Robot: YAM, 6 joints.
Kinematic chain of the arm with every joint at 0, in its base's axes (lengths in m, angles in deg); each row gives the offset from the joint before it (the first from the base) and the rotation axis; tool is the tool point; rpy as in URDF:
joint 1: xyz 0 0 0.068 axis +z
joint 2: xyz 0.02 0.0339 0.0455 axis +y
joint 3: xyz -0.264 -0.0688 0 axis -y
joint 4: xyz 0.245 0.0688 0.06 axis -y
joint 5: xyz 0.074 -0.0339 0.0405 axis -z
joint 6: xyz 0.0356 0 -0.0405 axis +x
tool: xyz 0 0 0 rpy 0 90 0
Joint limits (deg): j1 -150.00..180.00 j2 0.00..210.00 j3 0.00..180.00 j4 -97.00..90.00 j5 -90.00..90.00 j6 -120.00..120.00
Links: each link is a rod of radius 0.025 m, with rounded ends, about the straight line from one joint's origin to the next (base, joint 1, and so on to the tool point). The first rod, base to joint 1, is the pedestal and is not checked.
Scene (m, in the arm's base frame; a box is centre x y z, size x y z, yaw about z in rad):
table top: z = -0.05
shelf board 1: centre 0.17 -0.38 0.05 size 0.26 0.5 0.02 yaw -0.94
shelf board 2: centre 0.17 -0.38 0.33 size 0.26 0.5 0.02 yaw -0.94
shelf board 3: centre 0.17 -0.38 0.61 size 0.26 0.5 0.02 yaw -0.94
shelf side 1: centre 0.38 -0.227 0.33 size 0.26 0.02 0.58 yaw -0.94
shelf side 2: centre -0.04 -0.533 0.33 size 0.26 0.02 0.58 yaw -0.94
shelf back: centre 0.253 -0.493 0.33 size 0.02 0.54 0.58 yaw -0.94
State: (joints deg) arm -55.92 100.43 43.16 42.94 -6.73 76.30
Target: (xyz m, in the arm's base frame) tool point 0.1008 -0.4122 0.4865
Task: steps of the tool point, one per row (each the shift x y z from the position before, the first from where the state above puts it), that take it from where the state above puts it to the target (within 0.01 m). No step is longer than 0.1 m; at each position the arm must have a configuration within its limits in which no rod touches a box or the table.
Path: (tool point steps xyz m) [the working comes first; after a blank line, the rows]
Joints at the target: -76.59 106.22 103.44 43.52 -3.93 76.30
Straight joint move there: touches shelf board 2.

1: -0.0325 0.0412 0.0205
2: -0.0314 0.0422 0.0064
3: -0.0285 0.0404 -0.0073
4: -0.0240 0.0357 -0.0196
5: -0.0081 -0.0388 0.0629
6: -0.0190 -0.0312 0.0642
7: -0.0272 -0.0211 0.0642
8: -0.0317 -0.0092 0.0628
9: -0.0326 0.0031 0.0600
10: 0.0286 -0.0643 0.0150
11: 0.0444 -0.0626 0.0001
12: 0.0595 -0.0545 -0.0151

